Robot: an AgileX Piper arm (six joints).
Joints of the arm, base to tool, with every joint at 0 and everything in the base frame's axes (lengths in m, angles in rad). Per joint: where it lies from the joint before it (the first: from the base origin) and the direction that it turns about. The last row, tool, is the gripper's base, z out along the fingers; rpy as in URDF.
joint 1: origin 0 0 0.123 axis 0 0 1
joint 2: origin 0 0 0 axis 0 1 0
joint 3: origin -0.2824 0 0.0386 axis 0 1 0
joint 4: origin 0.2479 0 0.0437 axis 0.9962 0 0.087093
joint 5: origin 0 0 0 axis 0 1 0
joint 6: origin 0.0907 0 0.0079 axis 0.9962 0 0.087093
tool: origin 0 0 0 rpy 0 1.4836 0
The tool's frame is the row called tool.
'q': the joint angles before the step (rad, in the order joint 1, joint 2, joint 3, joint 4, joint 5, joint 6). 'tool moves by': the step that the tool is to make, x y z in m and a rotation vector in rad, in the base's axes. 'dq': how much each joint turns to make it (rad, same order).
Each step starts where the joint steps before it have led.
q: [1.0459, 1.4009, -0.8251, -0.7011, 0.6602, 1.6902]
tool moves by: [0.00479, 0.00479, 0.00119, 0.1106, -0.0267, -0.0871]
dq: [0.0000, 0.0117, 0.0000, -0.1026, -0.0465, 0.2142]
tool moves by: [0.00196, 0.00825, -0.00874, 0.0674, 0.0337, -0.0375]
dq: [0.0000, 0.0372, 0.0000, -0.0137, -0.0532, 0.1044]
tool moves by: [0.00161, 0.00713, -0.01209, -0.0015, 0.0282, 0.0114]
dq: [0.0000, 0.0449, -0.0001, 0.0037, -0.0363, 0.0120]
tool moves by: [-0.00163, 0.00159, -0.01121, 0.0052, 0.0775, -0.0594]
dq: [0.0000, 0.0306, 0.0001, 0.0833, 0.0095, 0.0088]
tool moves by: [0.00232, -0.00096, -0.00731, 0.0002, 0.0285, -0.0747]
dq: [-0.0046, 0.0242, 0.0000, -0.0021, 0.0209, 0.0738]
